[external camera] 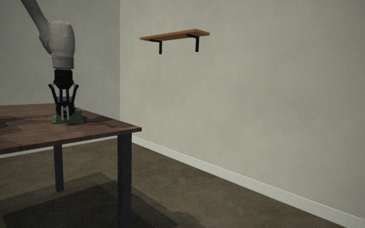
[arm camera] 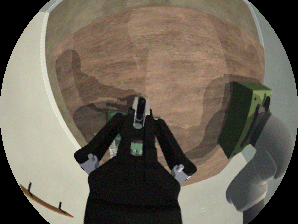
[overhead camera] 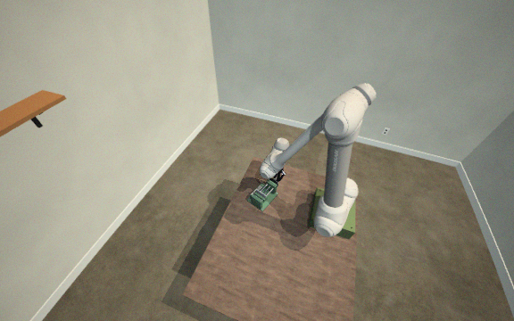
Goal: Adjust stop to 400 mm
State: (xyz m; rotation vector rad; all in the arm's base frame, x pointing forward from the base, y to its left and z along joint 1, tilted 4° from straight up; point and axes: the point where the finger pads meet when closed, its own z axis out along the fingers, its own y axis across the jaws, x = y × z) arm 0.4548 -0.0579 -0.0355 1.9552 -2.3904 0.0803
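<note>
Right now my hand is 20 mm to the right of the black handwheel and 10 mm above it.
</note>
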